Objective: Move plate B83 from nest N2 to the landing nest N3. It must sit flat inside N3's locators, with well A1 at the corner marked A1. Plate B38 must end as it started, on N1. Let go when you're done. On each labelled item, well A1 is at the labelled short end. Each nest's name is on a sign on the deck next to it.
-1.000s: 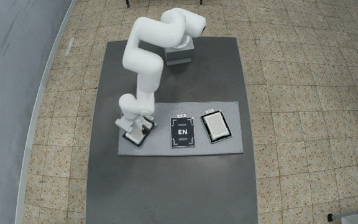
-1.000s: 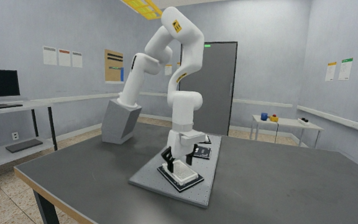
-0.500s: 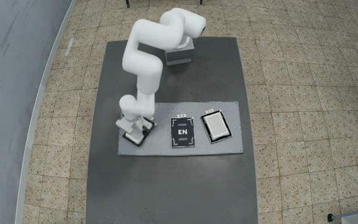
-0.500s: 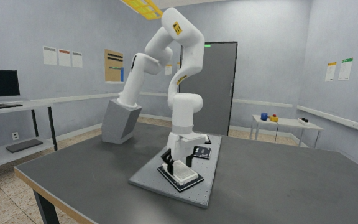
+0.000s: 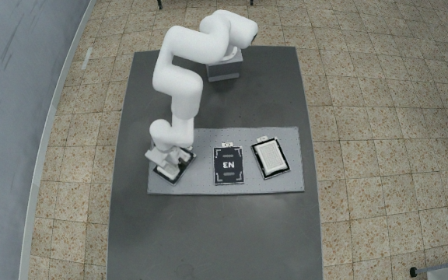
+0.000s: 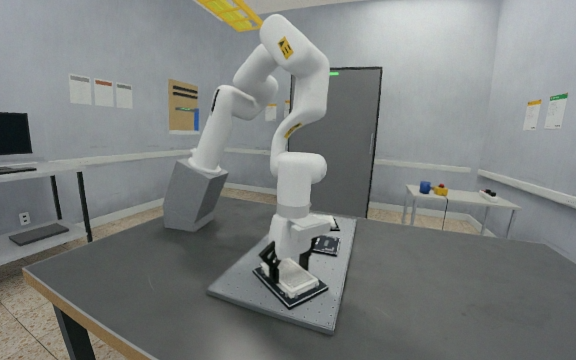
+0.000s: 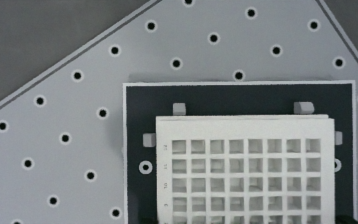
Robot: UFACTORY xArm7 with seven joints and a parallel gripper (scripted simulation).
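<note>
Now: hand 20 mm above the black nest N2. The rest, counted from my hand: black nest N3: 230 mm to the left, 20 mm below, 20 mm behind; nest N1: 400 mm to the left, 70 mm behind, 20 mm below.
</note>
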